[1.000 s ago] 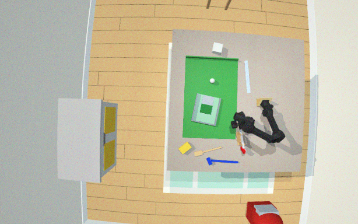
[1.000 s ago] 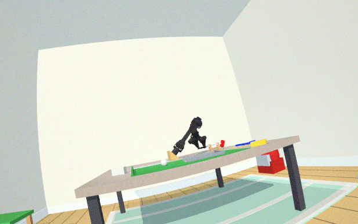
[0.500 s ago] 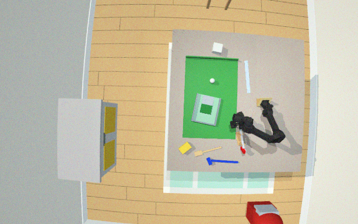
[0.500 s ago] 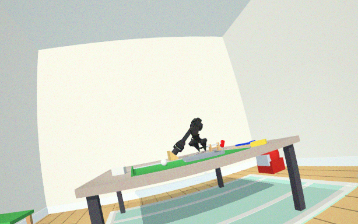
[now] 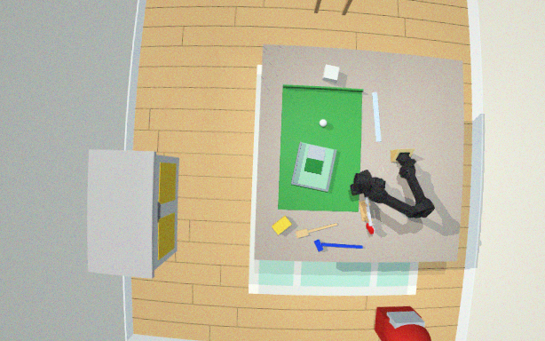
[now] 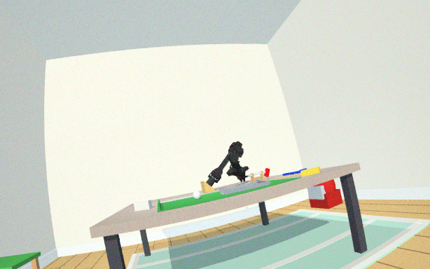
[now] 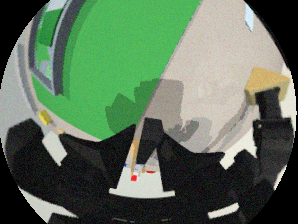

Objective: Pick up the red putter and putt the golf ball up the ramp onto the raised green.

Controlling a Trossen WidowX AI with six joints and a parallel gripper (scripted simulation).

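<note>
Now: the pale blue bar 430 mm to the right of my gripper tip, 110 mm behind it and 30 mm below it. Also, from my gripper tip: blue putter: 340 mm to the left, 150 mm ahead, 20 mm below; then wooden stand: 130 mm to the left, 20 mm behind; then red putter: 110 mm to the left, 30 mm above, 20 mm behind.
</note>
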